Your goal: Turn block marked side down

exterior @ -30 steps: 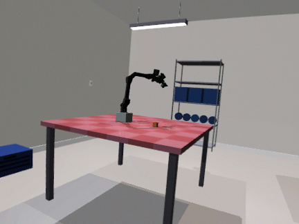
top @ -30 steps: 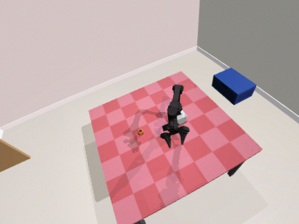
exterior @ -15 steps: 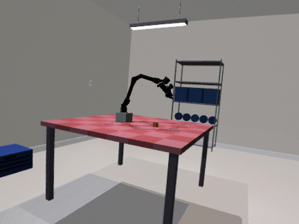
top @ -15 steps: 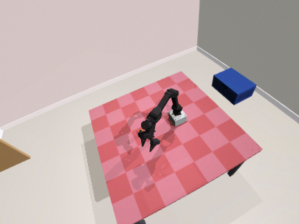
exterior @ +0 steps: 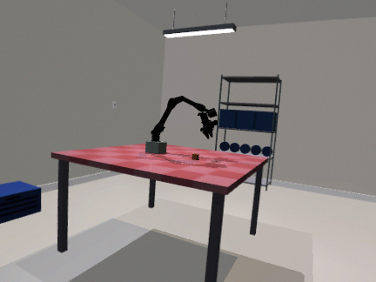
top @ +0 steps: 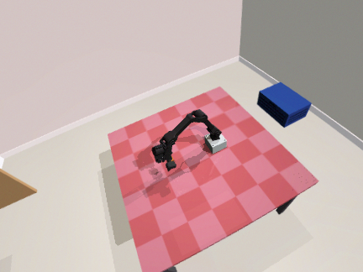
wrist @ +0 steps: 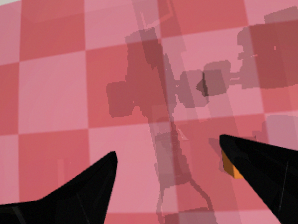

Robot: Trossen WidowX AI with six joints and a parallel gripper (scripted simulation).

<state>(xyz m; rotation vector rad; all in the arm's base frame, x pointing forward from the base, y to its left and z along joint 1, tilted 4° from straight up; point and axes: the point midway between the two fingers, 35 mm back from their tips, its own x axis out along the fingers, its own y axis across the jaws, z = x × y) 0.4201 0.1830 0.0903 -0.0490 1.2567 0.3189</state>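
My gripper tip is now 14 cm to the left of the block, 13 cm above it and 4 cm past it.
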